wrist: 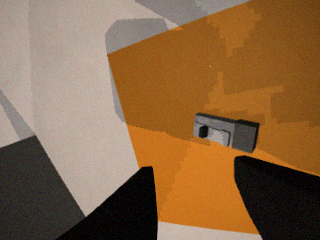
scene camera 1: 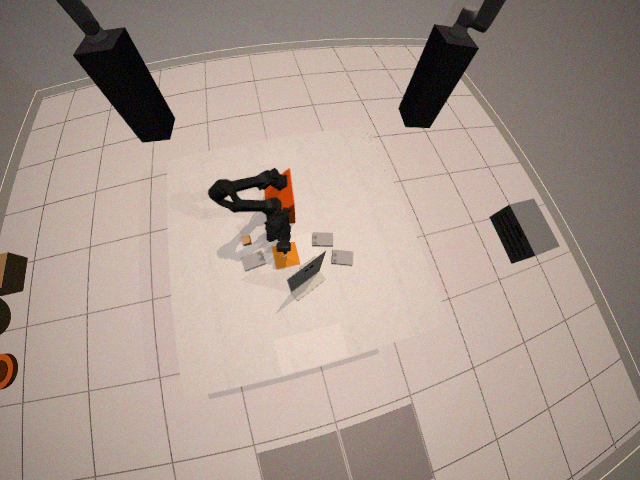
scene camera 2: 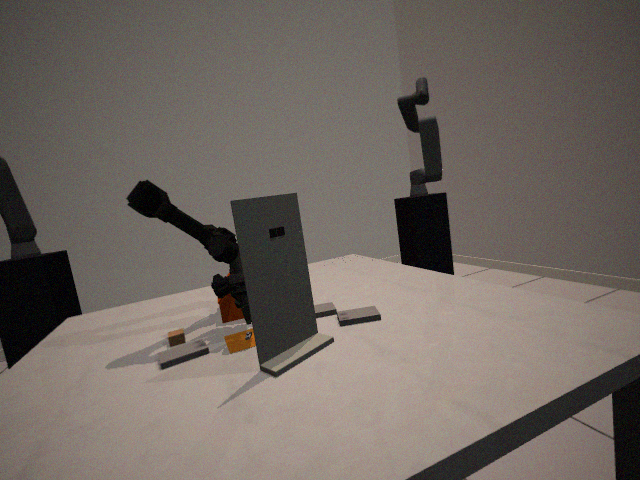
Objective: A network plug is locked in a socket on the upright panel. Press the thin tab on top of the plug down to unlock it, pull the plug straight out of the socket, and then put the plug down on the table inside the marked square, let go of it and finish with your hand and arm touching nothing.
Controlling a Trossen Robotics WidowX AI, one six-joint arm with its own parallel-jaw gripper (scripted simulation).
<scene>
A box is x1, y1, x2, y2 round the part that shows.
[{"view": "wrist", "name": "gripper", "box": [56, 156, 319, 239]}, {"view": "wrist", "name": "grey network plug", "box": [192, 112, 259, 154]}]
</scene>
